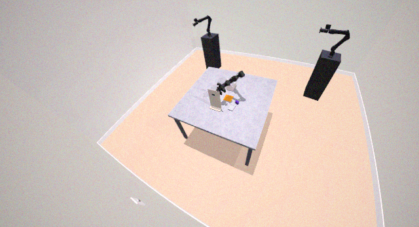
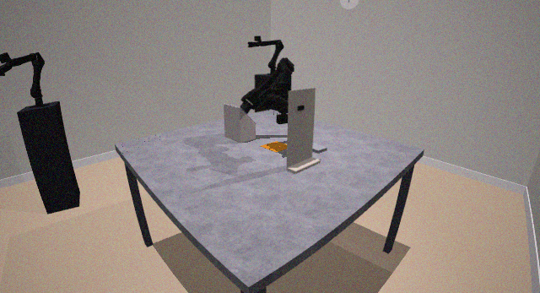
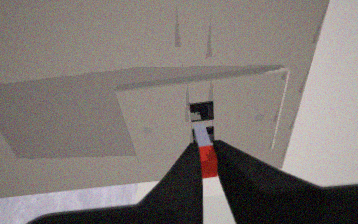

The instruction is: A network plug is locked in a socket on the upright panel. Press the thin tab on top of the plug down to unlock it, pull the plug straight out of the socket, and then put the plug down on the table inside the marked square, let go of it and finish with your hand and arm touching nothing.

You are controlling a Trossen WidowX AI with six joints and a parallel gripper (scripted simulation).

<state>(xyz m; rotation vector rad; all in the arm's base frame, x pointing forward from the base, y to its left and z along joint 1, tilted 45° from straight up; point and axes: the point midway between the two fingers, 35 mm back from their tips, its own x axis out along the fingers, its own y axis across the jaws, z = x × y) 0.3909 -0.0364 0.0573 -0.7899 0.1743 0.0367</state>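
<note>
The orange marked square lies 250 mm below my gripper tip, 200 mm behind it and 70 mm to the left of it. Also, from my gripper tip: flat pale plate 240 mm below, 200 mm to the left, 60 mm behind; network plug right at my gripper tip; upright beige panel 100 mm below, 50 mm ahead.
</note>
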